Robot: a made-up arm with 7 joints.
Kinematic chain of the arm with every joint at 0, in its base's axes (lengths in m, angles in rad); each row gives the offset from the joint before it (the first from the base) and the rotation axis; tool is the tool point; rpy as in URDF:
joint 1: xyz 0 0 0.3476 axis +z
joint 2: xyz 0 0 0 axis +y
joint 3: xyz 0 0 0.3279 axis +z
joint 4: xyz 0.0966 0 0 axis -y
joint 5: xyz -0.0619 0 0.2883 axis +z
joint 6: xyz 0 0 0 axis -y
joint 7: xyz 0.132 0 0 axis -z
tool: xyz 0 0 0 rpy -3.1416 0 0
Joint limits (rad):
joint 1: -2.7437..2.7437
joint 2: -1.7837..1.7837
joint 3: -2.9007..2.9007
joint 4: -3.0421..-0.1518
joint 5: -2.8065..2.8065
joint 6: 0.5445..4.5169
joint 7: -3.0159..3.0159
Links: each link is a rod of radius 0.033 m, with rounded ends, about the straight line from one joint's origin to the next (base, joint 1, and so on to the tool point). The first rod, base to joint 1, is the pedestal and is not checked.
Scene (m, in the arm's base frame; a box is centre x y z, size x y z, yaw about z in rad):
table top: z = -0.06
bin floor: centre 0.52 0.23 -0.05 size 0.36 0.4 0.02 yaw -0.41
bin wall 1: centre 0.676 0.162 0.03 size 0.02 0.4 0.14 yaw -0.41
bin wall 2: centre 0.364 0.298 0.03 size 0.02 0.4 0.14 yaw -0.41
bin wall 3: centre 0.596 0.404 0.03 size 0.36 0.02 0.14 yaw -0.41
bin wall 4: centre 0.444 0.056 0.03 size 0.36 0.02 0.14 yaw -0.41
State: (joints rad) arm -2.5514 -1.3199 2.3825 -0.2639 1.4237 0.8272 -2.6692
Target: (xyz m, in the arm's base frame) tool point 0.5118 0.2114 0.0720
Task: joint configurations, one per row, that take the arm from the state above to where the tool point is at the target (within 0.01 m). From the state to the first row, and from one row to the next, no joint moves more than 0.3 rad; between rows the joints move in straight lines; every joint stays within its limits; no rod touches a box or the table.
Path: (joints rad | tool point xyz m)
1: -2.5140 -1.3118 2.4091 -0.5288 1.3355 0.7565 -2.6692 | 0.6390 0.3398 0.2778
2: -2.4767 -1.3036 2.4357 -0.7937 1.2473 0.6859 -2.6692 | 0.6208 0.2992 0.1976
3: -2.4393 -1.2955 2.4623 -1.0586 1.1591 0.6152 -2.6692 | 0.5772 0.2557 0.1267
4: -2.4020 -1.2874 2.4889 -1.3236 1.0709 0.5445 -2.6692 | 0.5118 0.2113 0.0720

